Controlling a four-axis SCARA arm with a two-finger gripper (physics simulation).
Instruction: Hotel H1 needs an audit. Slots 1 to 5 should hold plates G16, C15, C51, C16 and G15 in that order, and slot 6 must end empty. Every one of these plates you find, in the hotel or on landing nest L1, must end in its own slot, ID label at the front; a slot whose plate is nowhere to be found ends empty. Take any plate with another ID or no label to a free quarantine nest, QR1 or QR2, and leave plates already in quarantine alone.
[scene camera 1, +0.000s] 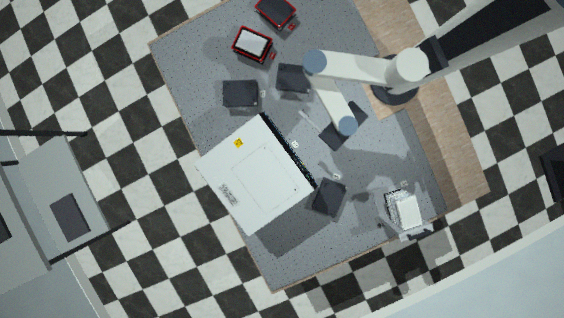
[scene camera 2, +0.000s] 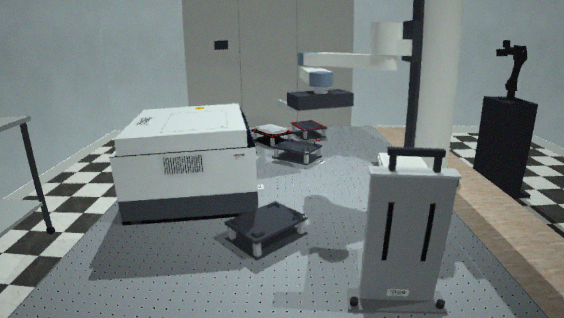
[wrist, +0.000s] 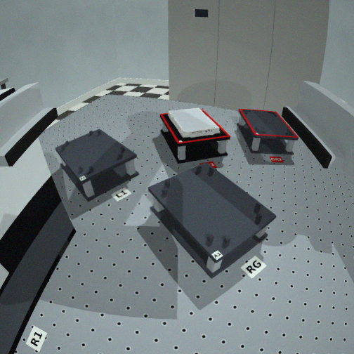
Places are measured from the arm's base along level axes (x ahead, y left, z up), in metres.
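Where they show: gripper, between the fingertips: (scene camera 1: 311, 98).
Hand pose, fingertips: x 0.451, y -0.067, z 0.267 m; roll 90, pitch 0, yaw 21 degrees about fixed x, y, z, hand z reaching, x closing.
Observation:
Things, the pixels of their top centre, and the offset from my fingertips.
- Landing nest L1, centre of its top: (scene camera 1: 239, 92) dx +0.264, dy -0.198, dz -0.195 m
- white plate, centre of its top: (scene camera 2: 271, 127) (scene camera 1: 251, 42) dx +0.110, dy -0.385, dz -0.190 m
- Red-rimmed nest QR2, centre of its top: (scene camera 2: 308, 123) (scene camera 1: 275, 7) dx -0.067, dy -0.489, dz -0.200 m
- Dark nest RG, centre of its top: (scene camera 2: 297, 143) (scene camera 1: 294, 76) dx +0.000, dy -0.148, dz -0.195 m
- big white device, centre of its top: (scene camera 2: 186, 117) (scene camera 1: 253, 176) dx +0.343, dy +0.178, dz -0.011 m
- bare dark nest, centre of its top: (scene camera 2: 266, 217) (scene camera 1: 330, 198) dx +0.096, dy +0.445, dz -0.199 m
My gripper (scene camera 1: 311, 137) (wrist: 166, 89) is open and empty, raised above the table between the white device and the arm's column. Hotel H1 (scene camera 1: 419, 233) (scene camera 2: 410, 225) stands at the near right end, its back to scene camera 2. A stack of white plates (scene camera 1: 409, 211) shows in it from above; slots and labels cannot be read. Landing nest L1 (scene camera 1: 240, 93) (wrist: 95, 152) is bare. A white plate (scene camera 1: 252, 42) (scene camera 2: 271, 129) (wrist: 194, 121) lies on red-rimmed nest QR1 (wrist: 202, 139); its label is not readable. Red-rimmed nest QR2 (scene camera 1: 275, 11) (scene camera 2: 308, 126) (wrist: 267, 123) is bare.
Dark nest RG (scene camera 1: 293, 77) (scene camera 2: 298, 150) (wrist: 212, 215) stands between L1 and the arm, with no plate. The big white device (scene camera 1: 255, 175) (scene camera 2: 185, 165) sits on the table's left side. Another bare dark nest (scene camera 1: 329, 197) (scene camera 2: 265, 221) stands between it and the hotel.

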